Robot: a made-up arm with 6 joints. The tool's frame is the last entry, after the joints. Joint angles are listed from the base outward.
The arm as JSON. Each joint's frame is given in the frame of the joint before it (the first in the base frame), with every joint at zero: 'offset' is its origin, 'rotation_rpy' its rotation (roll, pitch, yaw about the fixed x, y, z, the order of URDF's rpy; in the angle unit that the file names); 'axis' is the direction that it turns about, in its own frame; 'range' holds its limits. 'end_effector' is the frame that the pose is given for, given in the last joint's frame.
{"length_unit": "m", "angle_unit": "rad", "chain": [
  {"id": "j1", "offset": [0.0, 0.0, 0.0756], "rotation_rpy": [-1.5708, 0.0, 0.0], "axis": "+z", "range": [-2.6, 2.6]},
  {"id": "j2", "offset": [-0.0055, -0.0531, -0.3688], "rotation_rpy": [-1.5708, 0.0, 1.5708], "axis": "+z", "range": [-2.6, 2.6]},
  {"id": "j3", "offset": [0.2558, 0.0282, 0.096], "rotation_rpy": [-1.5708, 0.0, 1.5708], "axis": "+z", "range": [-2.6, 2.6]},
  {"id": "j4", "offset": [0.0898, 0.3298, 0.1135], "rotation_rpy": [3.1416, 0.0, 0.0], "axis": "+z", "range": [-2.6, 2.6]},
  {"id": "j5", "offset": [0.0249, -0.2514, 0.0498], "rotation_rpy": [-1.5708, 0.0, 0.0], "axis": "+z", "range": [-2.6, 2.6]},
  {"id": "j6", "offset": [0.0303, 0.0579, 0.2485], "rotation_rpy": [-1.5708, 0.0, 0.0], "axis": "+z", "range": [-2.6, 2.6]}
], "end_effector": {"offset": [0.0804, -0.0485, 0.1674], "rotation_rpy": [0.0, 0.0, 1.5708]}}
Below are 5 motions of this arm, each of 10 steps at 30 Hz.
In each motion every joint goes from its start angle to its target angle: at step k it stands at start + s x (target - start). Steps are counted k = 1, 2, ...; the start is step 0. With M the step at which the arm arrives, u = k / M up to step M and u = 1 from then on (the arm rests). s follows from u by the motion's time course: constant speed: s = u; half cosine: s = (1 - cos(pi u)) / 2; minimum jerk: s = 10 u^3 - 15 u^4 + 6 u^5.
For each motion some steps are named. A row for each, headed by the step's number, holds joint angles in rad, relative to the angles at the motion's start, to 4 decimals.
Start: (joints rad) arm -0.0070 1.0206 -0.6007 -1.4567 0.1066 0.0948
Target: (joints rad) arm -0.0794 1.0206 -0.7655 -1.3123 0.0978 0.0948
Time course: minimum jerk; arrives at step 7
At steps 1, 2, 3, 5, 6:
1: -0.0017 0.0000 -0.0038 0.0034 -0.0002 0.0000
2: -0.0105 0.0000 -0.0238 0.0209 -0.0013 0.0000
3: -0.0266 0.0000 -0.0606 0.0531 -0.0032 0.0000
5: -0.0619 0.0000 -0.1410 0.1235 -0.0075 0.0000
6: -0.0707 0.0000 -0.1610 0.1410 -0.0086 0.0000

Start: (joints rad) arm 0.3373 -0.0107 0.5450 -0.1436 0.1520 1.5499
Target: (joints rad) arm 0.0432 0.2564 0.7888 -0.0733 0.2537 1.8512
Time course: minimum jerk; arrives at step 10
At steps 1, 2, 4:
1: -0.0025 0.0023 0.0021 0.0006 0.0009 0.0026
2: -0.0170 0.0155 0.0141 0.0041 0.0059 0.0175
4: -0.0934 0.0848 0.0774 0.0223 0.0323 0.0956

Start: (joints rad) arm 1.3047 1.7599 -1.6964 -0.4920 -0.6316 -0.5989
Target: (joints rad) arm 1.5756 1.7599 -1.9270 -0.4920 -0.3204 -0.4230
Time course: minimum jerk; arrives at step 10
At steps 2, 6, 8, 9, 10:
2: 0.0157 0.0000 -0.0134 0.0000 0.0180 0.0102
6: 0.1849 0.0000 -0.1574 0.0000 0.2124 0.1201
8: 0.2552 0.0000 -0.2172 0.0000 0.2932 0.1657
9: 0.2686 0.0000 -0.2286 0.0000 0.3085 0.1744
10: 0.2709 0.0000 -0.2306 0.0000 0.3112 0.1759

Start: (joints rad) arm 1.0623 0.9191 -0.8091 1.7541 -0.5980 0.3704
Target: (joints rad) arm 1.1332 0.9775 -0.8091 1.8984 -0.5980 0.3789
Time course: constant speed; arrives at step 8
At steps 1, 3, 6, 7, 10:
1: 0.0089 0.0073 0.0000 0.0180 0.0000 0.0011
3: 0.0266 0.0219 0.0000 0.0541 0.0000 0.0032
6: 0.0532 0.0438 0.0000 0.1082 0.0000 0.0064
7: 0.0620 0.0511 0.0000 0.1263 0.0000 0.0074
10: 0.0709 0.0584 0.0000 0.1443 0.0000 0.0085

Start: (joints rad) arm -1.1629 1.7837 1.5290 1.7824 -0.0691 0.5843
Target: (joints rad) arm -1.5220 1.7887 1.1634 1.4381 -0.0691 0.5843
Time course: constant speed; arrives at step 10
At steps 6, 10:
6: -0.2155 0.0030 -0.2194 -0.2066 0.0000 0.0000
10: -0.3591 0.0050 -0.3656 -0.3443 0.0000 0.0000

